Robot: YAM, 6 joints.
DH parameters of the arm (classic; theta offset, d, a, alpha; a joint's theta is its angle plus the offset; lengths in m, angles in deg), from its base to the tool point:
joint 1: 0 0.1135 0.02 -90
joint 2: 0 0 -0.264 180
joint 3: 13.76 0 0.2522 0
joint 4: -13.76 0 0.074 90
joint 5: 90 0 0 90
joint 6: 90 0.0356 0 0
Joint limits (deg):
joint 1: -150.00..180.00
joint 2: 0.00..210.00
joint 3: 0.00..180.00
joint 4: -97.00..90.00
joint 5: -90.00..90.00
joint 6: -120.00..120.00
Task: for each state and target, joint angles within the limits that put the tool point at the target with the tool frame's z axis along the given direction. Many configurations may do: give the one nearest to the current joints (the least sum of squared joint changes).
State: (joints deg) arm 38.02 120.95 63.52 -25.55 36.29 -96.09
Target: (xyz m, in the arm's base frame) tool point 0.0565 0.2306 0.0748 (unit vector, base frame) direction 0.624 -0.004 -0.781
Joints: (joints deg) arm 81.55 100.38 35.25 -18.46 38.17 -96.09
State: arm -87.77 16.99 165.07 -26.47 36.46 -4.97
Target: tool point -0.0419 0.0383 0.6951 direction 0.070 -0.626 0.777
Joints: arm -53.77 67.48 152.06 -29.69 18.27 -4.97
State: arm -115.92 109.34 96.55 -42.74 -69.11 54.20
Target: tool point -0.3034 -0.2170 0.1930 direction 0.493 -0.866 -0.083
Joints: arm -149.88 113.81 80.25 -50.89 -85.22 54.20
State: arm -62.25 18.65 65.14 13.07 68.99 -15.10
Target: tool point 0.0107 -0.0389 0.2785 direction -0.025 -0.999 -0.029
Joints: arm -16.01 0.11 29.98 -36.45 75.33 -15.10
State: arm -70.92 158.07 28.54 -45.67 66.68 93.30
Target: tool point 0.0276 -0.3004 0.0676 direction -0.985 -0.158 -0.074
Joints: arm -78.00 127.22 63.79 -60.74 84.87 93.30
